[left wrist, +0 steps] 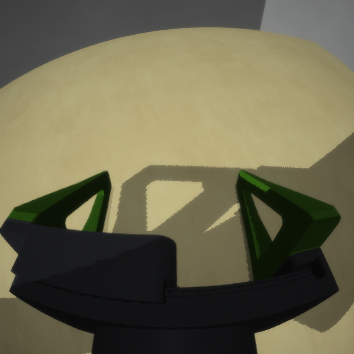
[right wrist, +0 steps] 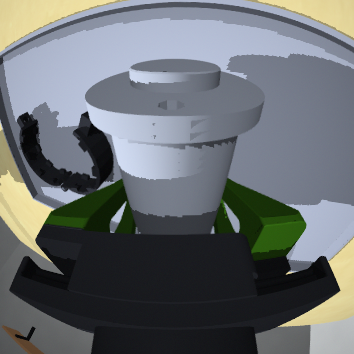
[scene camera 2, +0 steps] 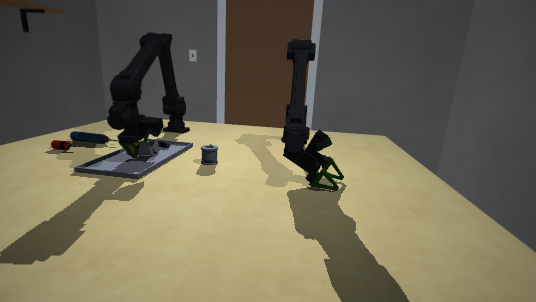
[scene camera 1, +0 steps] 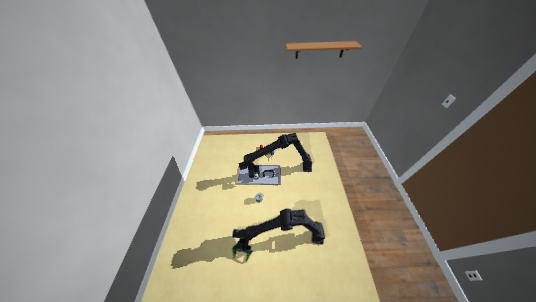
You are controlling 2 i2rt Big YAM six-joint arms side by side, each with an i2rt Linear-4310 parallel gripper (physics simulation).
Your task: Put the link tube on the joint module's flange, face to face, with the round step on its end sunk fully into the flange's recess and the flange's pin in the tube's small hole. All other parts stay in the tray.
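Frame: origin at the left arm's base, x ahead, y left, z up, level; millimetres.
Seen in the pictures: left gripper, fingertip midpoint: (left wrist: 173,177) (scene camera 2: 340,183) (scene camera 1: 239,260); right gripper, fingertip midpoint: (scene camera 2: 138,154) (scene camera 1: 257,173); left arm's base at its link origin: (scene camera 1: 317,235); right arm's base at its link origin: (scene camera 2: 176,130) (scene camera 1: 307,166).
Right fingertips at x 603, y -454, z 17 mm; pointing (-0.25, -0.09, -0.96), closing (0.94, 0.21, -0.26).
Pixels of each thing's top centre, then the offset from my right fingertips to it. "spot": a spot on its surface instead.
- grey link tube at its top centre: (right wrist: 145,239) (scene camera 2: 142,137) (scene camera 1: 255,171) dz +67, dx +3, dy +25 mm
- tray at its top centre: (right wrist: 140,164) (scene camera 2: 143,153) (scene camera 1: 259,173) dz -1, dx -26, dy +0 mm
- joint module at its top centre: (scene camera 2: 209,146) (scene camera 1: 258,196) dz +47, dx -83, dy +253 mm
- blue-handled tool at a spot on its surface: (scene camera 2: 90,137) spot: dz +10, dx -78, dy -321 mm
- red cylinder at its top centre: (scene camera 2: 64,141) (scene camera 1: 261,147) dz +18, dx +34, dy -323 mm
The grey link tube (scene camera 1: 256,176) (scene camera 2: 151,148) (right wrist: 175,157) is low over the tray (scene camera 2: 107,173) (right wrist: 295,125), lying over nearly sideways; whether it touches the tray is unclear. Its round step and small hole show at its free end in the right wrist view. My right gripper (scene camera 2: 133,154) (right wrist: 174,177) is shut on the tube's narrower body. The joint module (scene camera 1: 259,198) (scene camera 2: 209,155) stands upright on the table beside the tray, its flange and pin on top; the recess is too small to make out. My left gripper (scene camera 1: 242,259) (scene camera 2: 340,183) (left wrist: 173,177) is open and empty, low above the table, away from the module.
A black curved part (scene camera 1: 270,173) (scene camera 2: 162,144) (right wrist: 97,160) lies in the tray near the tube. A blue-handled tool (scene camera 1: 272,153) (scene camera 2: 90,137) and a red cylinder (scene camera 1: 261,147) (scene camera 2: 60,145) lie on the table beyond the tray.
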